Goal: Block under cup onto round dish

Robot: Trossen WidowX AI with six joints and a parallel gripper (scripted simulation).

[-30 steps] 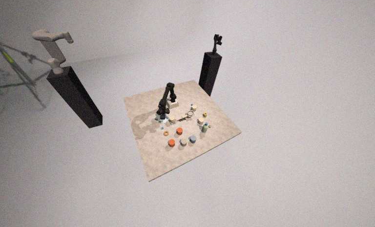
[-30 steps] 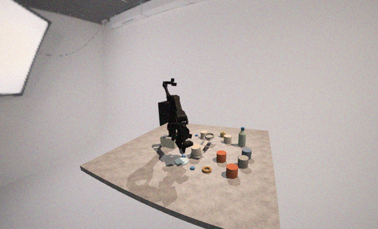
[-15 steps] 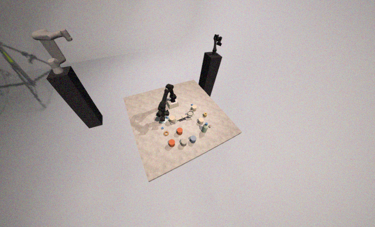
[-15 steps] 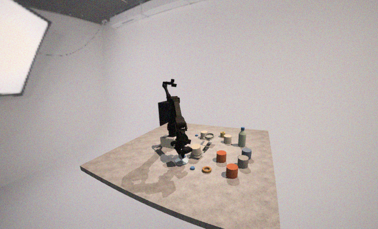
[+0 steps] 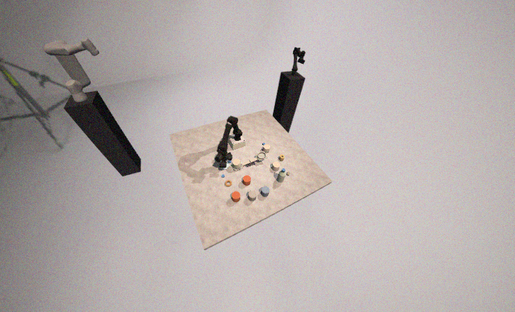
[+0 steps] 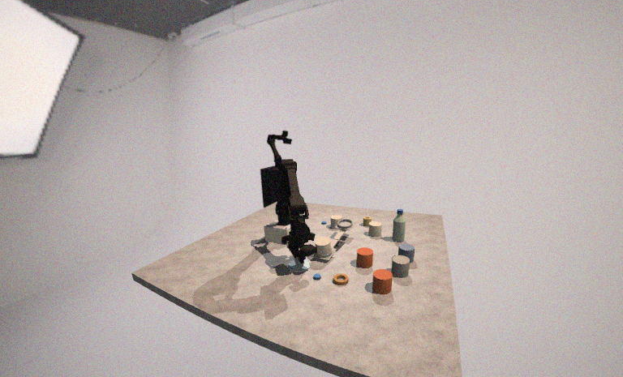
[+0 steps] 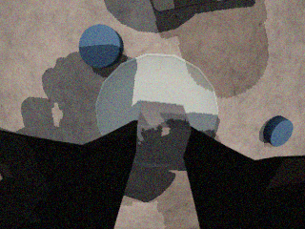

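My gripper tip is now right at the shiny block. From my gripper tip the other things lie so: balance: 7 cm ahead, 25 cm to the left; pale round dish: 2 cm below; balance beam: 6 cm ahead, 25 cm to the left, 2 cm above.
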